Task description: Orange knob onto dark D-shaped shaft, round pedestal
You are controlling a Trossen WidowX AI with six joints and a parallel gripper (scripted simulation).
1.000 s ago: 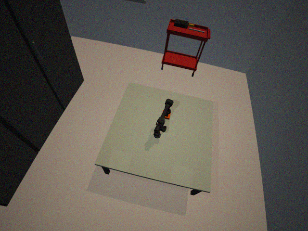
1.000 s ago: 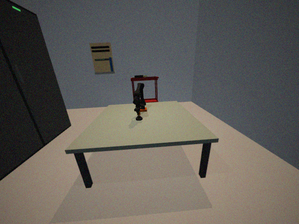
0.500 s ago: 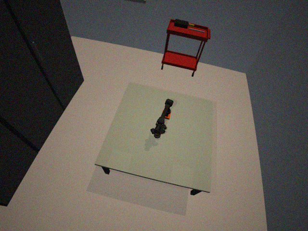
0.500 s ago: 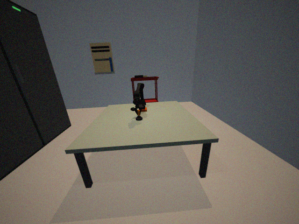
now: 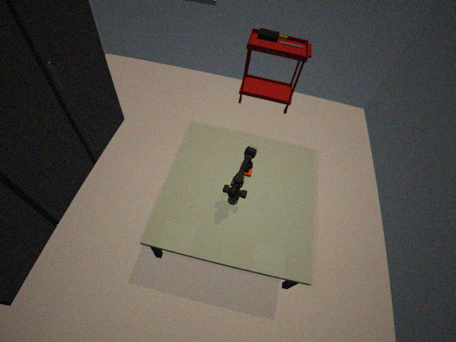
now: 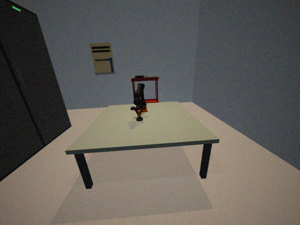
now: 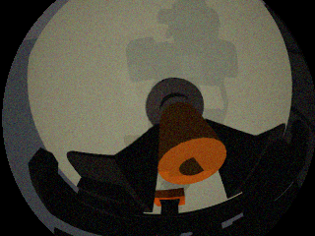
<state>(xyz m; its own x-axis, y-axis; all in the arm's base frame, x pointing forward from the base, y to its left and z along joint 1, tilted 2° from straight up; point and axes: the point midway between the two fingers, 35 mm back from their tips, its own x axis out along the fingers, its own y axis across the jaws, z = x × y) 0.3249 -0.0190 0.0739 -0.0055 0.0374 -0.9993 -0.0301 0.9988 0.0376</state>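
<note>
The orange knob lies 2 cm above my gripper tip. From my gripper tip the other things lie so: round pedestal: 4 cm below.
</note>
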